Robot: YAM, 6 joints.
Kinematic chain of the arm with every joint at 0, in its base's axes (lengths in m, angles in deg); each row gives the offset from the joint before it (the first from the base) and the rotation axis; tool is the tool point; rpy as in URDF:
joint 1: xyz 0 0 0.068 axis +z
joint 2: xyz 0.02 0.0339 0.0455 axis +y
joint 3: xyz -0.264 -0.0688 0 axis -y
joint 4: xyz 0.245 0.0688 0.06 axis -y
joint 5: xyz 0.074 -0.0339 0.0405 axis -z
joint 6: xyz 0.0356 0 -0.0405 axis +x
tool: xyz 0 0 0 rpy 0 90 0
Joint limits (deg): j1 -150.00..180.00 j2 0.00..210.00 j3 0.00..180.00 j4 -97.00..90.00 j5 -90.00..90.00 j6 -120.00..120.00
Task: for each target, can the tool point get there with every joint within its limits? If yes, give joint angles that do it. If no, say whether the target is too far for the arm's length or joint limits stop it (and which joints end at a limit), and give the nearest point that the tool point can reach.
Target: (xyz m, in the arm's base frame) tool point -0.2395 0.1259 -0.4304
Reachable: no: joint limits stop it (at a limit: joint 2) | nearest point -0.2371 0.1246 -0.3798 | short by 0.051 m
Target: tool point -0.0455 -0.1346 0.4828
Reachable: yes | joints -114.90 48.26 54.04 50.22 -25.63 -28.27
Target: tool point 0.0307 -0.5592 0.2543
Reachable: yes | joints -90.34 150.03 150.45 -39.22 -73.07 7.41
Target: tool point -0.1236 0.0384 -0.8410
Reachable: no: too far | nearest point -0.1879 0.0584 -0.3766 | short by 0.469 m
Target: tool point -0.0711 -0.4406 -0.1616
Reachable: yes | joints -103.08 175.30 93.51 38.95 -58.80 88.02
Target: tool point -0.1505 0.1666 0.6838
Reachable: yes | joints 132.78 94.50 145.32 -4.43 4.38 70.86
